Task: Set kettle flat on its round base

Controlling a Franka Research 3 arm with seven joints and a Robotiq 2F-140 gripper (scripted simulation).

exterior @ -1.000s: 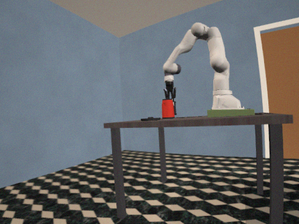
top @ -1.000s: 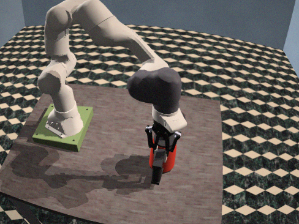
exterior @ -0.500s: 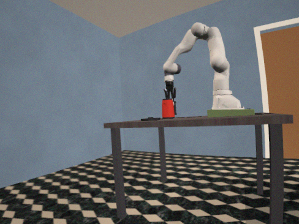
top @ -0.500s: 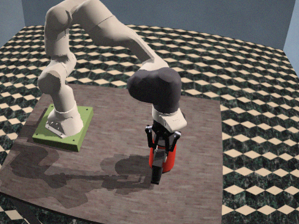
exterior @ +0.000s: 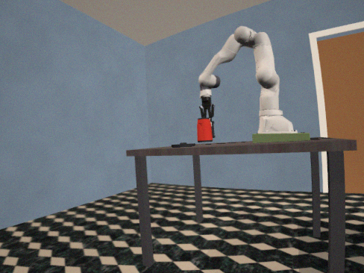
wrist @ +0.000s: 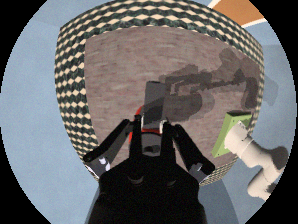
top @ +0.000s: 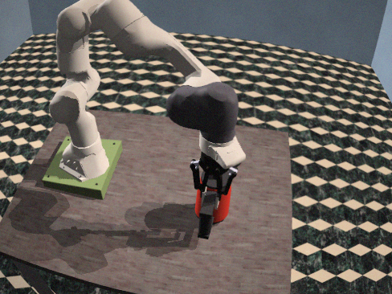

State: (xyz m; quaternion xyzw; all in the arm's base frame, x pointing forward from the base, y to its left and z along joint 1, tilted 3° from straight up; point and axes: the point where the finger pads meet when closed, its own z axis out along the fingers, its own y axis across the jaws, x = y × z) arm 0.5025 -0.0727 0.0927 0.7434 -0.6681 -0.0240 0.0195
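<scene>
My hand is 30 mm to the right of the red kettle and 60 mm above it. Also, from my hand: round kettle base: 50 mm behind, 370 mm to the left, 160 mm below.
</scene>
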